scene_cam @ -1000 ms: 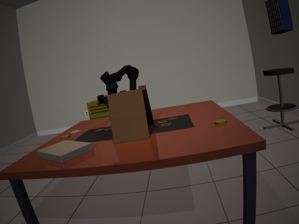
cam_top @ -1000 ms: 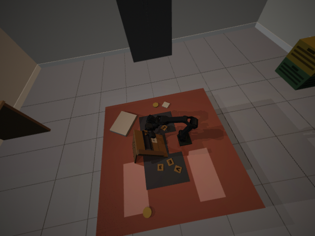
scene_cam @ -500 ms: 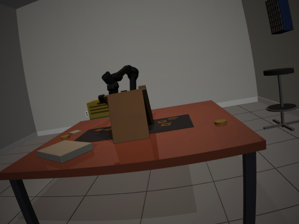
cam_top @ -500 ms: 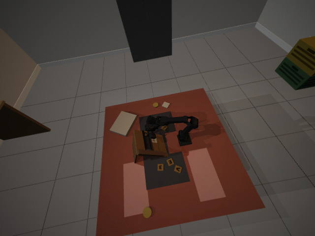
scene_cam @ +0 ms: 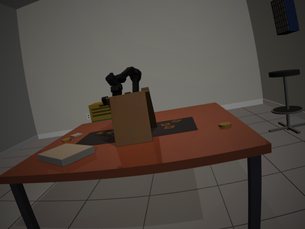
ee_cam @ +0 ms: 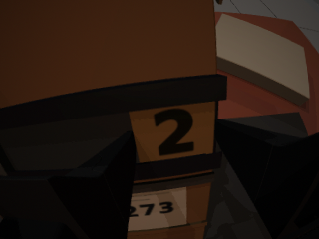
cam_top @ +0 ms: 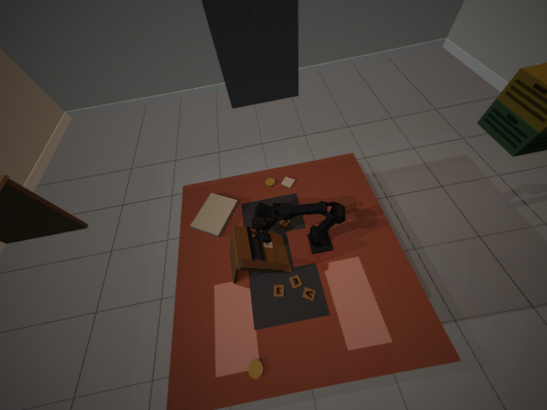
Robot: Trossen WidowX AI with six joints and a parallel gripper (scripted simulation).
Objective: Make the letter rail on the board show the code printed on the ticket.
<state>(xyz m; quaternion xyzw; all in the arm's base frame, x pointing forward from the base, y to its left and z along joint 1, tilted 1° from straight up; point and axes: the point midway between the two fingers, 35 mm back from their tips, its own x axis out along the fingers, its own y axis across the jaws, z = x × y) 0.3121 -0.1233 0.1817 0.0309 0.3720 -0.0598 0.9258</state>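
The white ticket is 7 cm below my gripper tip, 5 cm behind it and 4 cm to the left of it. From my gripper tip the other things lie so: book 32 cm to the right, 20 cm ahead, 16 cm below; then dark mat 17 cm below, 14 cm behind, 8 cm to the left; then tile right at my gripper tip.
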